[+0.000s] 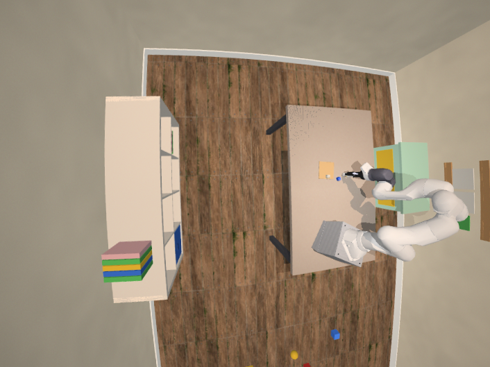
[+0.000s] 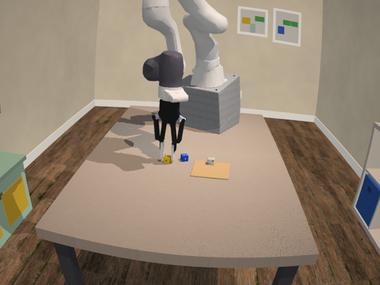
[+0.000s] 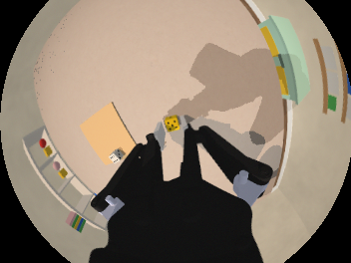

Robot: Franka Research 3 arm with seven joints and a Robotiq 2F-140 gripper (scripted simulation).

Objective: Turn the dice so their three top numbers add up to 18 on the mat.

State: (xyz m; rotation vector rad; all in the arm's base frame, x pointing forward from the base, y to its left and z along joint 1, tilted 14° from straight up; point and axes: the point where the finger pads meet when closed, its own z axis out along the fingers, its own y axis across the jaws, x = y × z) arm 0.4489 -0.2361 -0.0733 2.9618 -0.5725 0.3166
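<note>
Now: hand 40 mm above the yellow die. From my hand the other things lie so: blue die 20 mm behind, 70 mm to the left, 40 mm below; then white die 20 mm ahead, 170 mm to the left, 30 mm below; then mat 70 mm ahead, 160 mm to the left, 50 mm below.
</note>
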